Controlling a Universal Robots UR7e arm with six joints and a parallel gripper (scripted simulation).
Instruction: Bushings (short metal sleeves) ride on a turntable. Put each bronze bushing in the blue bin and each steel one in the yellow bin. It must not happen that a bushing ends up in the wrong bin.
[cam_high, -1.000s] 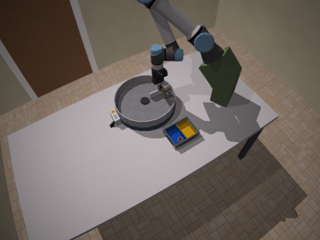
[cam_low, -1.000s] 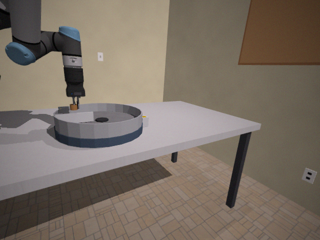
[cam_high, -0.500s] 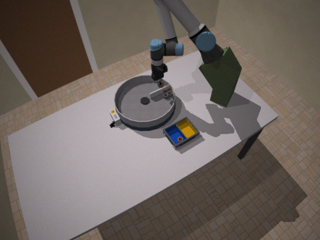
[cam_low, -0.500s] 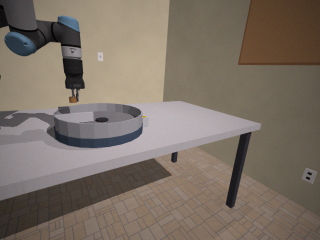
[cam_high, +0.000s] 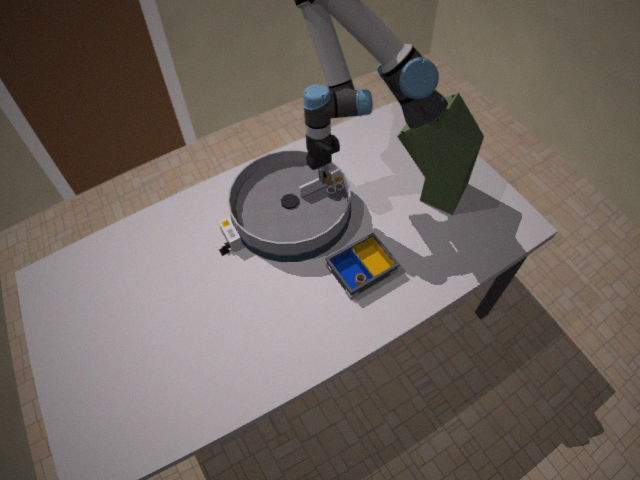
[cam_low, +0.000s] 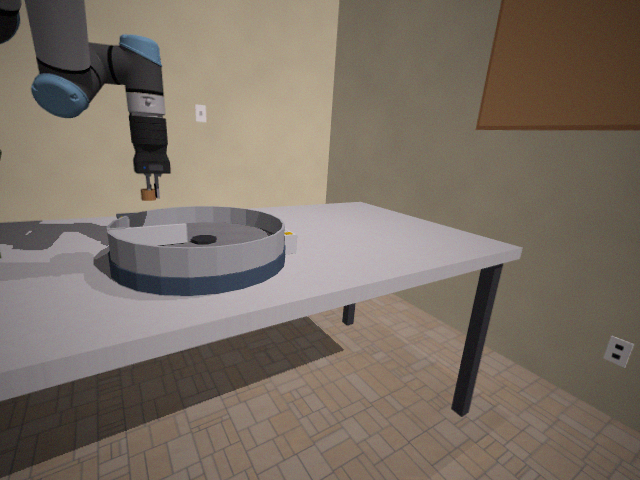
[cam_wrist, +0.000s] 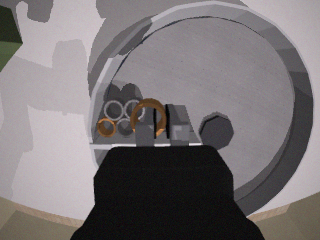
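Now: the blue bin 8 cm ahead of my hand, 26 cm to the left of it and 15 cm below it. The rest, counted from my hand: grey turntable 9 cm ahead, 8 cm to the right, 13 cm below.
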